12 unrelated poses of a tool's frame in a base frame.
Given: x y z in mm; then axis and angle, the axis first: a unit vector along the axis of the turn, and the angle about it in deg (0 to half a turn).
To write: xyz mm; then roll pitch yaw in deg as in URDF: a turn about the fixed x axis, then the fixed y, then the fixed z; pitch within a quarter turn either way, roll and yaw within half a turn. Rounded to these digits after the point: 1 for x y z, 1 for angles.
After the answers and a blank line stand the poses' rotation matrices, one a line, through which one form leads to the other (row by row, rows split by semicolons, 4 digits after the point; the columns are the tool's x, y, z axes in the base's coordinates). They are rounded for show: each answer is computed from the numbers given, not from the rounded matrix.
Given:
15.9 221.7 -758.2 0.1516 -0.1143 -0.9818 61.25
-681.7 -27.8 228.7 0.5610 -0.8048 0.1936 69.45
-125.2 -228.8 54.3 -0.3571 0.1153 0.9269 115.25
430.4 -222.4 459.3 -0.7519 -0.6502 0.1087 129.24
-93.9 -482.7 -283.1 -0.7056 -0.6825 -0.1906 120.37
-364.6 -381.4 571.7 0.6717 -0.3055 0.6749 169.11
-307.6 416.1 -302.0 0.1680 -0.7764 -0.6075 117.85
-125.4 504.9 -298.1 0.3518 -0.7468 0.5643 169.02
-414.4 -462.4 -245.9 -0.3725 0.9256 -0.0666 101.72
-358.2 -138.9 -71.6 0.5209 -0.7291 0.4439 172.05
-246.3 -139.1 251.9 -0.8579 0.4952 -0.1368 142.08
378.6 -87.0 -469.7 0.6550 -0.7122 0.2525 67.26
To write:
15.9 221.7 -758.2 11.0 -1.3 -60.5
-681.7 -27.8 228.7 48.5 -55.5 -11.4
-125.2 -228.8 54.3 -12.0 35.2 107.4
430.4 -222.4 459.3 -131.3 -21.7 71.8
-93.9 -482.7 -283.1 -137.5 -52.3 66.5
-364.6 -381.4 571.7 -105.7 -73.0 -107.4
-307.6 416.1 -302.0 85.0 -32.5 -120.3
-125.4 504.9 -298.1 -114.5 -32.4 -150.7
-414.4 -462.4 -245.9 -114.3 61.2 -94.3
-358.2 -138.9 -71.6 -136.3 -34.1 -123.0
-246.3 -139.1 251.9 -139.4 5.4 -58.0
378.6 -87.0 -469.7 49.2 -49.3 -4.7

0.4929 0.8518 -0.1775; -0.8698 0.4878 -0.0747; 0.0230 0.1912 0.9813
0.5553 -0.4743 -0.6831; -0.1117 0.7714 -0.6265; 0.8241 0.4242 0.3754
-0.2446 -0.8971 -0.3679; 0.7796 -0.4076 0.4755; -0.5765 -0.1705 0.7991
0.2905 0.7140 -0.6370; 0.8824 0.0577 0.4670; 0.3702 -0.6978 -0.6133
0.2440 0.8895 -0.3864; 0.5606 0.1957 0.8046; 0.7913 -0.4129 -0.4509
-0.0878 -0.5342 0.8408; -0.2792 -0.7970 -0.5356; 0.9562 -0.2818 -0.0792
-0.4258 0.3458 -0.8362; -0.7285 0.4172 0.5434; 0.5367 0.8405 0.0743
-0.7364 -0.6282 0.2512; -0.4132 0.1236 -0.9022; 0.5357 -0.7682 -0.3506
-0.0362 -0.3496 0.9362; -0.4801 0.8277 0.2906; -0.8765 -0.4389 -0.1978
-0.4503 -0.8173 0.3594; -0.6946 0.0677 -0.7162; 0.5611 -0.5722 -0.5982
0.5278 -0.6759 0.5143; -0.8441 -0.3502 0.4061; -0.0944 -0.6484 -0.7554
0.6497 -0.5190 -0.5554; -0.0533 0.6977 -0.7144; 0.7583 0.4938 0.4257

